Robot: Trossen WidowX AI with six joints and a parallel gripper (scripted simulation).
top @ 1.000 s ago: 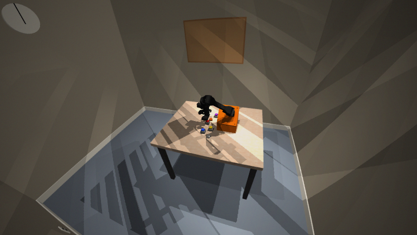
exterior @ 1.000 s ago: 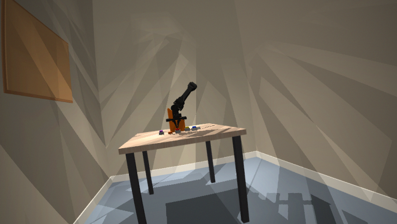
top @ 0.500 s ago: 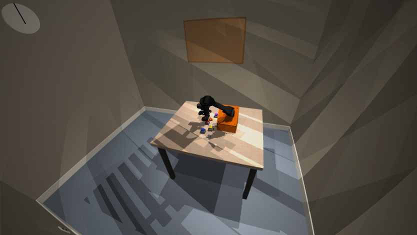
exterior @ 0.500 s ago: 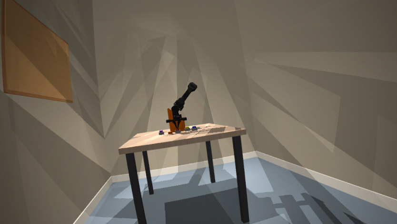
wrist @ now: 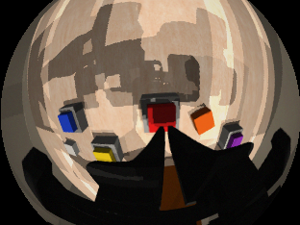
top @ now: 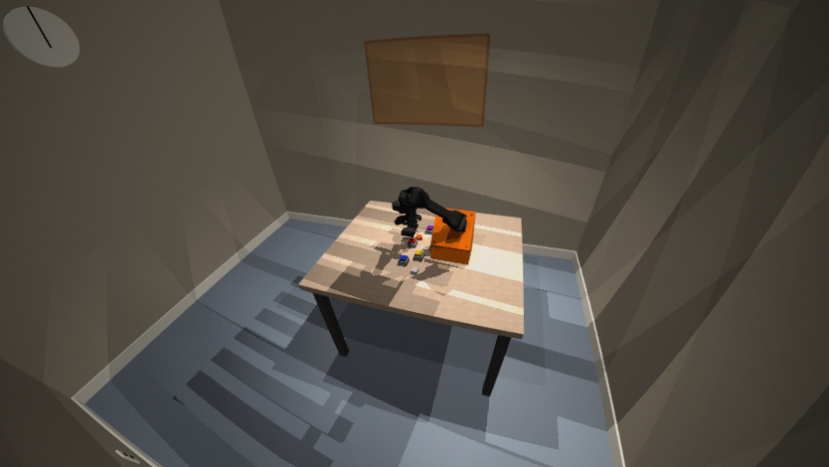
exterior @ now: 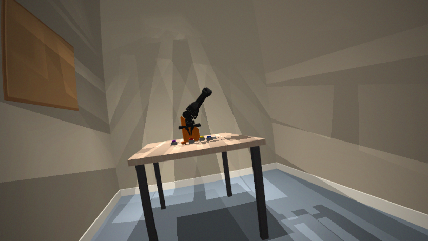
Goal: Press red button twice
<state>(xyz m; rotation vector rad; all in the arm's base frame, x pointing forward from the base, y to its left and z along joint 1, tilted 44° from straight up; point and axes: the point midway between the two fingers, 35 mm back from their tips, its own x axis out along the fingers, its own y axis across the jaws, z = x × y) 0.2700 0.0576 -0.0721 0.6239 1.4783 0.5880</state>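
The red button is 30 mm below my gripper tip. The rest, counted from my gripper tip: blue button 160 mm to the left, 30 mm below; then orange block 70 mm to the right, 50 mm below, 20 mm behind; then yellow button 100 mm to the left, 70 mm behind, 30 mm below.
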